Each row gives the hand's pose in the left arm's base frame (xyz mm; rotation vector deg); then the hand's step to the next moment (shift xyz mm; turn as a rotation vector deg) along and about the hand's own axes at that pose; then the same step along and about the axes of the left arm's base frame.
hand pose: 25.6 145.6 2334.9 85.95 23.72 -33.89
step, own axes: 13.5 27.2 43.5 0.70 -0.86 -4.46
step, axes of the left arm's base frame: 22.5 -45.4 15.6 0.50 4.38 -1.30
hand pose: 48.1 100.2 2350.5 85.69 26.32 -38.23
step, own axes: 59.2 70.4 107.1 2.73 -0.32 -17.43
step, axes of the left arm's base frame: 77.2 -116.7 18.8 3.94 16.97 -2.81
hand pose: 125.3 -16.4 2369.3 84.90 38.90 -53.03
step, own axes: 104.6 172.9 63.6 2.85 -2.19 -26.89
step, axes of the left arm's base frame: 189.2 -95.4 2.2 3.96 26.53 -4.05
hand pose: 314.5 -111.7 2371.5 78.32 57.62 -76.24
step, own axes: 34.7 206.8 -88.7 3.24 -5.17 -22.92
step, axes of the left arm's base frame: 223.1 40.1 -21.1 0.21 23.28 -4.53
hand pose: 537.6 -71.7 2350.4 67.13 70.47 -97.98
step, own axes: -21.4 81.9 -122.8 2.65 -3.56 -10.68
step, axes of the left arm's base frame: 113.4 94.5 -21.4 -1.32 11.14 -2.83
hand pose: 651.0 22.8 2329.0 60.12 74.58 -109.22
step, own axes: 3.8 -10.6 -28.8 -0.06 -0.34 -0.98
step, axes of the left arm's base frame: -2.7 30.5 -4.3 0.02 1.04 0.01
